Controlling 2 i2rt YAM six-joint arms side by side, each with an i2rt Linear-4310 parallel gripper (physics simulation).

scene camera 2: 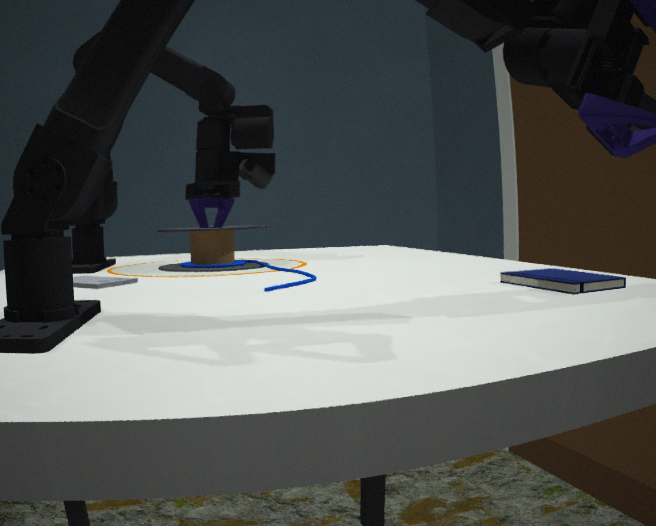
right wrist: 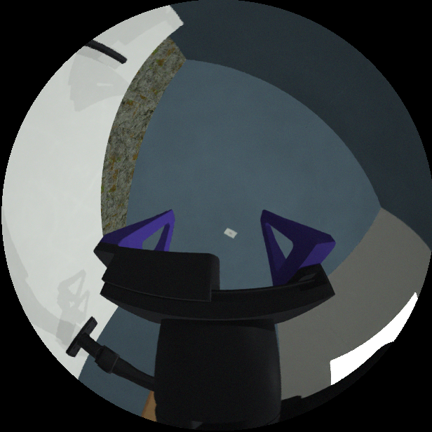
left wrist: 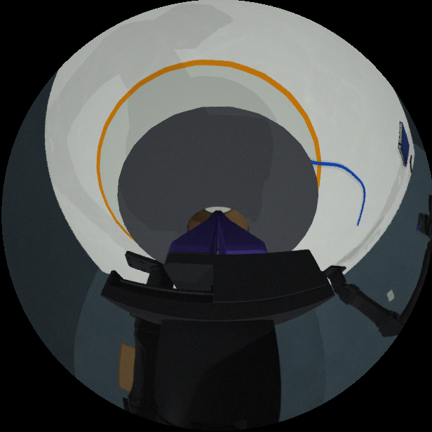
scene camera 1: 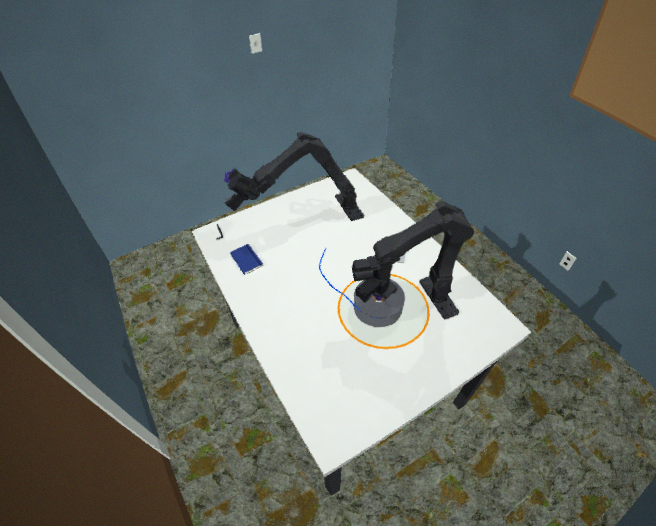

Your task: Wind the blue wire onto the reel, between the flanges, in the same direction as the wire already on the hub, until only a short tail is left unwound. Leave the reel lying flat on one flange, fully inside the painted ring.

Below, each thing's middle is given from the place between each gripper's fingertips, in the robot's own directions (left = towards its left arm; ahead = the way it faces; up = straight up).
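The reel [scene camera 2: 208, 246] is 780 mm to the left of my right hand, and it is also 230 mm behind that hand and 160 mm below it.
As for my left hand, it is 10 mm above the reel.
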